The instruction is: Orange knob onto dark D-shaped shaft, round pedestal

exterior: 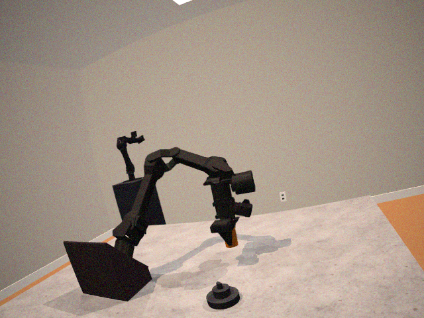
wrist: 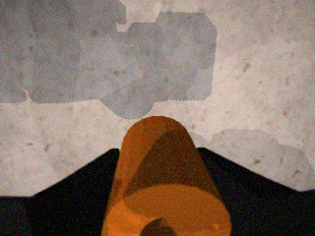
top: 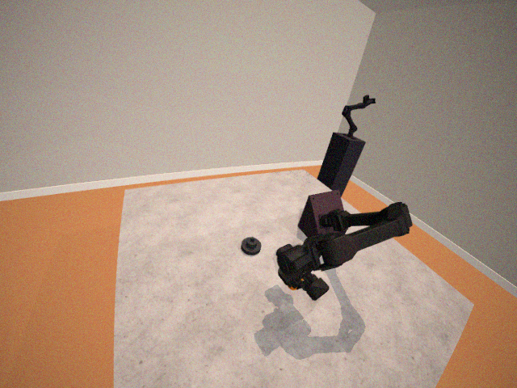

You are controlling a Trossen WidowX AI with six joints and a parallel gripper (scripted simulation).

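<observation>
My gripper tip is now 24 cm to the left of the round pedestal, 5 cm short of it and 4 cm above it. Round my gripper tip: orange knob 2 cm above.
</observation>
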